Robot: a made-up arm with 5 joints.
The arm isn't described. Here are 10 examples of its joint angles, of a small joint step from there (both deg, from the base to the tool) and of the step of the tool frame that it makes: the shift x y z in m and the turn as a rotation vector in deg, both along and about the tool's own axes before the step.
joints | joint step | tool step
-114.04 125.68 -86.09 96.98 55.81 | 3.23 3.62 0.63 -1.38 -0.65 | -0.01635 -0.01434 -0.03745 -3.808 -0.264 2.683
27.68 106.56 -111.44 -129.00 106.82 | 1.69 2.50 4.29 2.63 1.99 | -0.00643 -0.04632 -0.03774 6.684 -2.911 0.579
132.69 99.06 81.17 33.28 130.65 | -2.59 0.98 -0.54 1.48 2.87 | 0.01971 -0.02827 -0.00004 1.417 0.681 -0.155
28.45 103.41 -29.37 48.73 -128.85 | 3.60 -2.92 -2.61 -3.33 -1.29 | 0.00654 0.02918 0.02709 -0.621 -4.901 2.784
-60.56 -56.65 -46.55 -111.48 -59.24 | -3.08 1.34 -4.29 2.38 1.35 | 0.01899 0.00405 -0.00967 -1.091 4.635 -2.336
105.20 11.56 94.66 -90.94 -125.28 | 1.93 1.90 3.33 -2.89 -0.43 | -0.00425 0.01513 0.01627 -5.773 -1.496 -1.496
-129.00 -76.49 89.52 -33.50 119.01 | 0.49 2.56 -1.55 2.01 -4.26 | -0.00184 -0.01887 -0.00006 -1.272 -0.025 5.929
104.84 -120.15 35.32 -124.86 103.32 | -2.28 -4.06 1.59 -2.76 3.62 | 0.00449 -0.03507 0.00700 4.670 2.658 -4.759
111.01 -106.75 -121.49 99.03 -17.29 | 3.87 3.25 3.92 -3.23 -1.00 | -0.03397 0.00496 -0.01183 0.815 -0.408 3.482
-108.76 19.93 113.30 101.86 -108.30 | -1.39 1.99 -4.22 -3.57 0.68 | -0.02450 0.02170 0.05217 -6.154 -4.201 -1.988
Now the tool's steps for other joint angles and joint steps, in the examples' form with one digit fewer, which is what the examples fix.
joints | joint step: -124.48 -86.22 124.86 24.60 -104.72 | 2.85 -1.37 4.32 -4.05 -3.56
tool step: -0.0172 -0.0159 0.0125 -0.89 -2.72 1.93
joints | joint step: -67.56 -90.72 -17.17 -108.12 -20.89 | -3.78 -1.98 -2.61 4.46 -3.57
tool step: -0.0006 0.0112 -0.0299 -4.07 -0.07 2.12
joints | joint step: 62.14 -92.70 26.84 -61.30 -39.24 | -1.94 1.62 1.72 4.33 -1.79
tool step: 0.0180 0.0086 -0.0282 -5.18 -0.68 1.12
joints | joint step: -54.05 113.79 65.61 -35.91 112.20 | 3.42 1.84 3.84 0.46 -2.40
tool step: -0.0261 0.0366 -0.0067 5.07 2.69 -2.06
